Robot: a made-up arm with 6 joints.
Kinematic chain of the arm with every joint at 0, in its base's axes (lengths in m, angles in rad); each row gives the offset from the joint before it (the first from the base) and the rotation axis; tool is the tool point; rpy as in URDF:
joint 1: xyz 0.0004 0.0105 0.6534 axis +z
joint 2: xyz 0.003 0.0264 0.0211 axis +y
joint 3: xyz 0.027 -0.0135 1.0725 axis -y
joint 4: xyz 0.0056 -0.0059 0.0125 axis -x
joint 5: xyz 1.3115 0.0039 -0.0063 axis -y
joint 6: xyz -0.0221 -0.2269 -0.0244 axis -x
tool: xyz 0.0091 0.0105 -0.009 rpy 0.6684 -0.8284 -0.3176
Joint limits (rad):
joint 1: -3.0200..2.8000
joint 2: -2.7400..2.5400
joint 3: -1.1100..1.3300
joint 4: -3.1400..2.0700
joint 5: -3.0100..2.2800
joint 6: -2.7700..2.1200
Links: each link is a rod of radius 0.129 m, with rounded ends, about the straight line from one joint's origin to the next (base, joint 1, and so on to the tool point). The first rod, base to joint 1, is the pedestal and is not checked.
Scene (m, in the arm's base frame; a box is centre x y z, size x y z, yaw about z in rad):
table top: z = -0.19
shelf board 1: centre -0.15 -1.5 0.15 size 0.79 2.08 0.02 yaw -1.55
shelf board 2: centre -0.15 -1.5 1 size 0.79 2.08 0.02 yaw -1.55
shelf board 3: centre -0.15 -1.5 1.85 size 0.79 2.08 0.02 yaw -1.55
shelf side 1: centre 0.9 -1.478 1 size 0.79 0.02 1.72 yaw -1.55
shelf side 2: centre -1.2 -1.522 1 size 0.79 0.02 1.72 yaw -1.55
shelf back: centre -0.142 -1.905 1 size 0.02 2.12 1.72 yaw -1.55
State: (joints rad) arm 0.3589 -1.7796 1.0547 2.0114 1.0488 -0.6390
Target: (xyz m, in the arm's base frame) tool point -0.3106 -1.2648 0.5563
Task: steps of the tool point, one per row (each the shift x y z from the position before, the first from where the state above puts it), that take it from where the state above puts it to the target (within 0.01 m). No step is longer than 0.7 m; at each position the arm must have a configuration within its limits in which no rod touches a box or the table.
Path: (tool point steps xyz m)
1: 0.0918 0.3012 0.6245
2: 0.3289 0.2853 0.5149
3: 0.5043 0.1905 0.3357
4: 0.5758 0.0516 0.1138
5: 0.5278 -0.0827 -0.1138
6: 0.3749 -0.1628 -0.3073
7: 0.1627 -0.1788 -0.1341
8: 0.0369 -0.2225 -0.1904
9: -0.0887 -0.1965 -0.2302
10: -0.1797 -0.1125 -0.2507
11: -0.2133 0.0026 -0.2511
12: -0.1836 0.1146 -0.2321
13: -0.0127 -0.2492 0.0091
14: 0.0229 -0.2422 -0.0090

